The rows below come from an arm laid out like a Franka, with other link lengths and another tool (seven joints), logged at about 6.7 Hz.
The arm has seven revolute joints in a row. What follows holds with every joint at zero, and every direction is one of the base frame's.
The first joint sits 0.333 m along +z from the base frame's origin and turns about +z.
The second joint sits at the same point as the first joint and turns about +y.
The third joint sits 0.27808 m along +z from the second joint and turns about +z.
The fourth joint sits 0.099 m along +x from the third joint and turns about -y.
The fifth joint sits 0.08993 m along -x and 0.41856 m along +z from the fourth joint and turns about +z.
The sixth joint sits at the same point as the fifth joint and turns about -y.
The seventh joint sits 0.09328 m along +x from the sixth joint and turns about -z.
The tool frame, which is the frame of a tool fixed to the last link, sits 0.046 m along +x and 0.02 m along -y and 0.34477 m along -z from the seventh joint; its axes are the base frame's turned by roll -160.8, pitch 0 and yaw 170.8 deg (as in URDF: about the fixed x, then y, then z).
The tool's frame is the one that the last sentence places.
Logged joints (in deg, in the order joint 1, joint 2, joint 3, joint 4, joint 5, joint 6, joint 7), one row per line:
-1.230 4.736 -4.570 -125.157 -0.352 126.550 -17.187
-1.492 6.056 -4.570 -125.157 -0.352 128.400 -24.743
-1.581 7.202 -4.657 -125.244 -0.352 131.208 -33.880
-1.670 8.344 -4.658 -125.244 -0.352 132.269 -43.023
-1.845 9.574 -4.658 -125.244 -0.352 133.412 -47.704
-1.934 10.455 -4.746 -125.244 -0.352 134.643 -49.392
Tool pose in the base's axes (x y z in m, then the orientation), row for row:
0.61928 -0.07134 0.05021 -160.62 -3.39 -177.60
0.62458 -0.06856 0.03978 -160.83 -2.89 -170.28
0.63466 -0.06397 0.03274 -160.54 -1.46 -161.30
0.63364 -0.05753 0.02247 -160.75 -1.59 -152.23
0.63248 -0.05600 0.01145 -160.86 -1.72 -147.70
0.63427 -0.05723 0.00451 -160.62 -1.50 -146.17
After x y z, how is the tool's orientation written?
As angles about the fixed x, y, z axes (roll, pitch, yaw), in degrees.
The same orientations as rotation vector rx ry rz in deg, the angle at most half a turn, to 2 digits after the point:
4.54 -174.46 29.90
15.68 -175.54 30.03
-28.93 173.32 -30.09
-42.27 169.28 -29.31
-48.81 166.96 -28.90
-50.82 165.78 -28.99

